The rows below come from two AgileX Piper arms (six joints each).
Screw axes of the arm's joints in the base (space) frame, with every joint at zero. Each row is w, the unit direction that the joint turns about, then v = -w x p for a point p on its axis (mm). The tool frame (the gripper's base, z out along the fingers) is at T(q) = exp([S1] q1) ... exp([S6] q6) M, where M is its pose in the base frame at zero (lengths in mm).
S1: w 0 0 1 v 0 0 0
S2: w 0 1 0 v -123 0 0
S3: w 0 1 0 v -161.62 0 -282.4
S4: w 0.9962 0 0.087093 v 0 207.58 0
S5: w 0 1 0 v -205.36 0 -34.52
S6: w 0.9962 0 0.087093 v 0 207.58 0
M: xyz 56.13 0 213.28 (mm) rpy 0 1.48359 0 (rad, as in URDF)
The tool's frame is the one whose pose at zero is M.
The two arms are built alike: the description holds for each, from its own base.
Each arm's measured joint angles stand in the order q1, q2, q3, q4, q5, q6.
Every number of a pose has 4 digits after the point. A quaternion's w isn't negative.
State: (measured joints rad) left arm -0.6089 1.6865 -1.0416 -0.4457 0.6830 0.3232; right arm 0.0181 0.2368 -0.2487 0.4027 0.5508 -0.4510
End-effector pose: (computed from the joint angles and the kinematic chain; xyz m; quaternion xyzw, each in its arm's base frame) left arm 0.2547 -0.2078 0.2037 0.3017 0.9251 -0.1869 0.1350; right arm 0.0630 0.0198 0.2375 -0.1066 0.8283 0.0633 0.5464
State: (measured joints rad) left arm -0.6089 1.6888 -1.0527 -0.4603 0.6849 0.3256; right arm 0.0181 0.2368 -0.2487 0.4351 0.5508 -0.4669
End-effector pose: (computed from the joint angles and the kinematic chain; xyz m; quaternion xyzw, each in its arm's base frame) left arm 0.2562 -0.2098 0.2061 0.2984 0.9245 -0.1932 0.1374; right arm 0.0629 0.0212 0.2382 -0.1056 0.8263 0.0732 0.5483
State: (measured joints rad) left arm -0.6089 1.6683 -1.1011 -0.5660 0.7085 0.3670; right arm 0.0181 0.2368 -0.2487 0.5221 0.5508 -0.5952
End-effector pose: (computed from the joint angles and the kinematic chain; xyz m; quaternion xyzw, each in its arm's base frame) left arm 0.2580 -0.2186 0.2278 0.2886 0.9141 -0.2391 0.1547; right arm 0.0627 0.0249 0.2401 -0.1378 0.8152 0.0757 0.5574
